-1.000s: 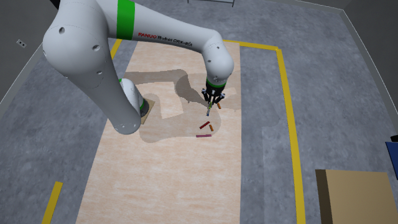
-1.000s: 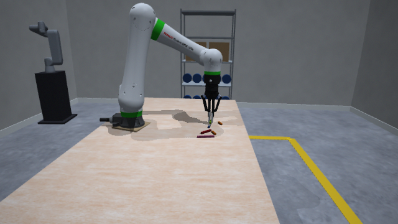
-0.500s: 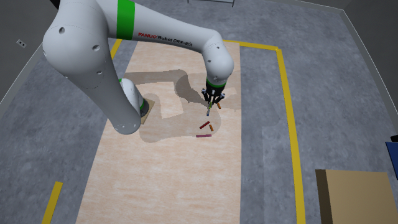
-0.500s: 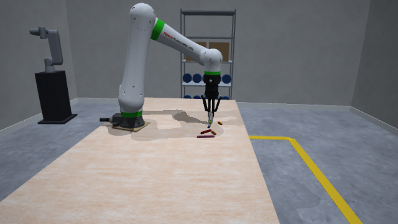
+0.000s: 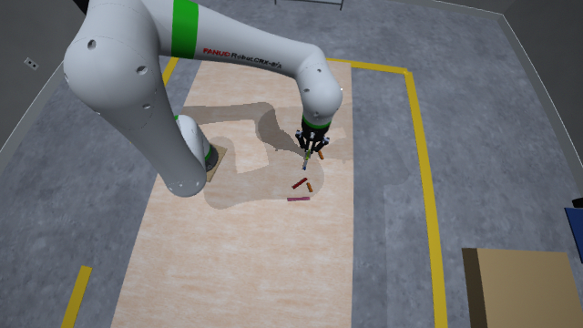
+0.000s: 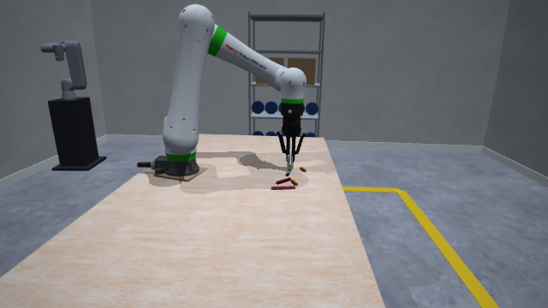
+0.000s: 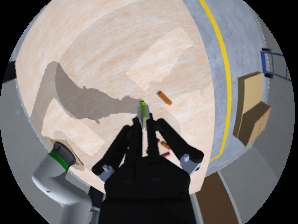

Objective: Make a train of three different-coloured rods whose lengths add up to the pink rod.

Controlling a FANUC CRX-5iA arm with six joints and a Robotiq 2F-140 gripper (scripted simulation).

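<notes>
Right now my hand is 1 cm past the grey rod, 4 cm to the left of it and 4 cm above it. From my hand the other things lie so: lime rod (3 cm below); then blue rod (2 cm behind, 6 cm to the right, 4 cm below); then red rod (4 cm behind, 13 cm to the right, 4 cm below).
</notes>
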